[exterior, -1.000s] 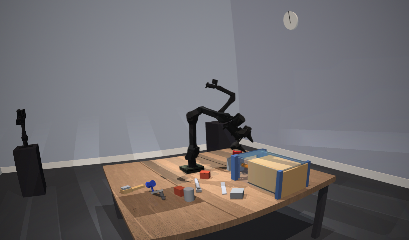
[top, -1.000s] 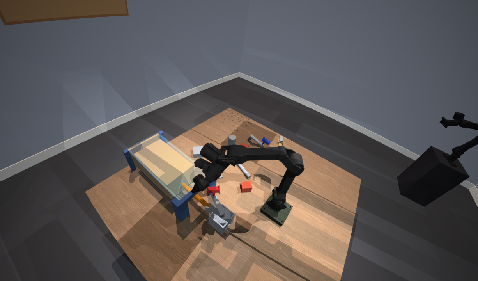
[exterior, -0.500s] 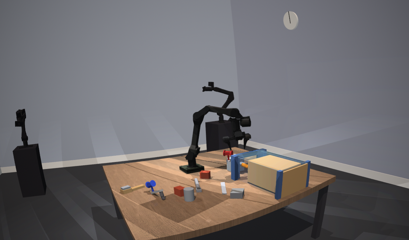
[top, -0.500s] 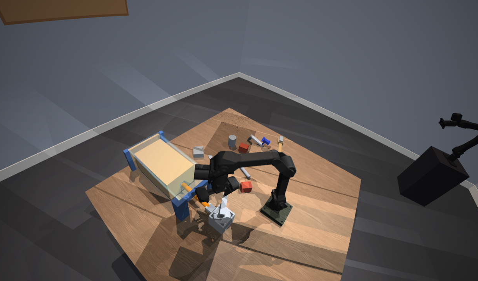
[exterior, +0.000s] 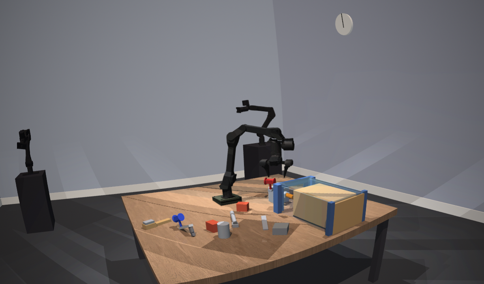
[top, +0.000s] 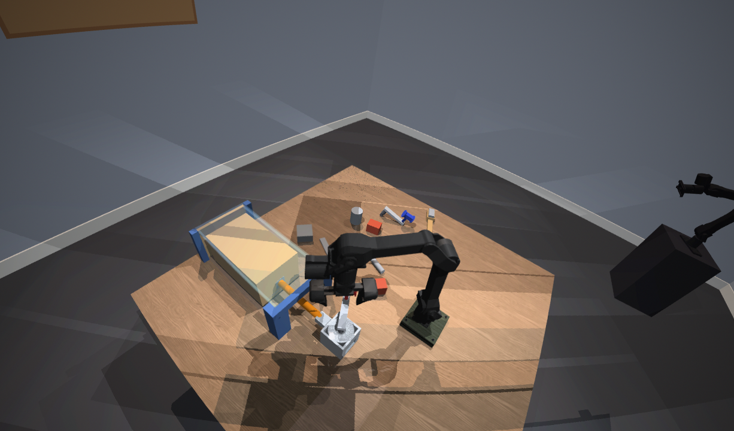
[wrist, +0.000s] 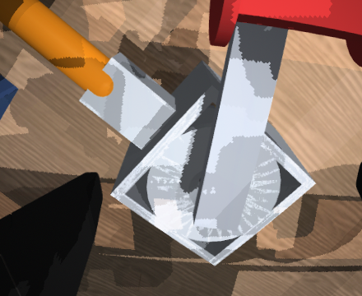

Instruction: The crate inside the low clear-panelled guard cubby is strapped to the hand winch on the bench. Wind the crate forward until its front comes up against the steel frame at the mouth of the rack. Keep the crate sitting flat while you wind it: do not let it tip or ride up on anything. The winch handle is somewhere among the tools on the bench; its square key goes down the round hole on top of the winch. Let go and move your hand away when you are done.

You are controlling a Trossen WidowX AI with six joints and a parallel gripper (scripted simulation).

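My gripper tip is now 5 cm above the winch handle and 2 cm to the left of it. From my gripper tip the other things lie so: red knob 6 cm to the right, 2 cm below, 2 cm ahead; then grey winch 13 cm below, 5 cm behind, 3 cm to the left; then blue frame 13 cm ahead, 5 cm below, 3 cm to the left.
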